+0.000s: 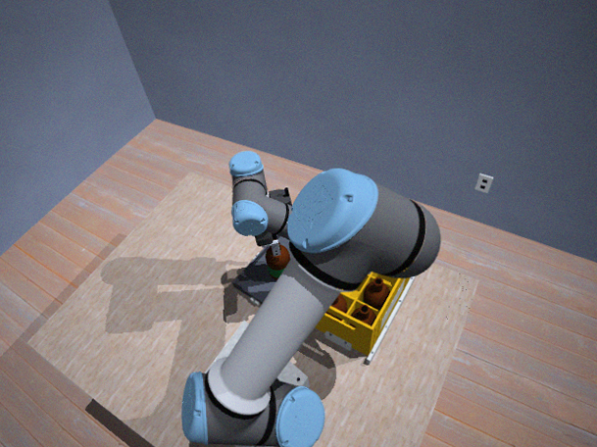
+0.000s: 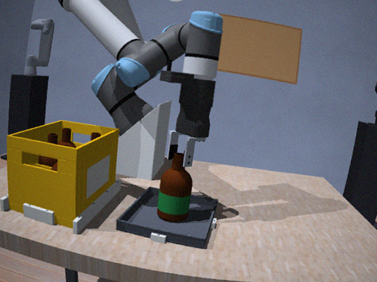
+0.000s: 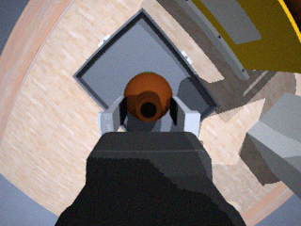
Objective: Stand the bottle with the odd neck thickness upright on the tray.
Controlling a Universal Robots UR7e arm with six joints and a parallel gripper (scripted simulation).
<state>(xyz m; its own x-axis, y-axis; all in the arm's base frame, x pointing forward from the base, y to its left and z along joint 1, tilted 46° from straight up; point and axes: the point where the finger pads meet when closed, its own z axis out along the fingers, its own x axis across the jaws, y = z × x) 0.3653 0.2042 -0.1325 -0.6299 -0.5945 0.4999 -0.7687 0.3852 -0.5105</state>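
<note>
Right now my hand is 15 cm above the dark tray. Round my hand: bottle 22 cm to the right, 14 cm ahead, 7 cm below; then yellow crate 27 cm to the right, 7 cm below, 5 cm ahead.
</note>
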